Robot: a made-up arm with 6 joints.
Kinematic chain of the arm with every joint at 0, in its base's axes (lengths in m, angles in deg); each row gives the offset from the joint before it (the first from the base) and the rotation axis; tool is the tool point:
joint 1: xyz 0 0 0.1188 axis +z
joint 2: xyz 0 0 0 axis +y
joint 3: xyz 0 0 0.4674 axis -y
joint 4: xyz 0 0 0 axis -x
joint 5: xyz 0.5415 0 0 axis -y
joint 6: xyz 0 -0.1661 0 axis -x
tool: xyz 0 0 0
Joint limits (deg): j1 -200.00..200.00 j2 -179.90..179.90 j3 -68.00..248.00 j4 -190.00..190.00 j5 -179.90..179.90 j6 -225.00..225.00
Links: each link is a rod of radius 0.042 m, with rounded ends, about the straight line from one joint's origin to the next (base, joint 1, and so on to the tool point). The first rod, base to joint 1, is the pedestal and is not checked.
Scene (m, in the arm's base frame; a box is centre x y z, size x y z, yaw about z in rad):
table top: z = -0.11
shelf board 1: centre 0.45 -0.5 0.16 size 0.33 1 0.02 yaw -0.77
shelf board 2: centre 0.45 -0.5 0.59 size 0.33 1 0.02 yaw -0.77
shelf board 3: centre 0.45 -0.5 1.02 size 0.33 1 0.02 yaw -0.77
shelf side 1: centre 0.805 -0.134 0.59 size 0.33 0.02 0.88 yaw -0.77
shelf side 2: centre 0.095 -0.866 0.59 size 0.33 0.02 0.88 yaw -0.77
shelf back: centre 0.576 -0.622 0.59 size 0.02 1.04 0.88 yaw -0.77
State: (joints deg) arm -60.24 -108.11 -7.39 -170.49 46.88 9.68
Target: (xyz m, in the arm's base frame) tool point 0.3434 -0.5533 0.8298
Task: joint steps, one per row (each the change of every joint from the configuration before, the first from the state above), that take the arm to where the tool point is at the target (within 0.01 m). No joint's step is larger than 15 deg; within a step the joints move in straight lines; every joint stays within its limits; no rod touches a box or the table.
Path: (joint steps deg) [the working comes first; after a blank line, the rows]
Joints at the target: -72.74 20.21 47.46 -189.51 46.88 9.68
Straight joint move there: clear.

1: -1.39 14.26 6.09 -2.11 0.00 0.00
2: -1.39 14.25 6.10 -2.12 0.00 0.00
3: -1.39 14.26 6.09 -2.11 0.00 0.00
4: -1.39 14.26 6.10 -2.11 0.00 0.00
5: -1.39 14.26 6.09 -2.12 0.00 0.00
6: -1.39 14.25 6.10 -2.11 0.00 0.00
7: -1.39 14.26 6.09 -2.12 0.00 0.00
8: -1.39 14.26 6.09 -2.11 0.00 0.00
9: -1.38 14.26 6.10 -2.11 0.00 0.00

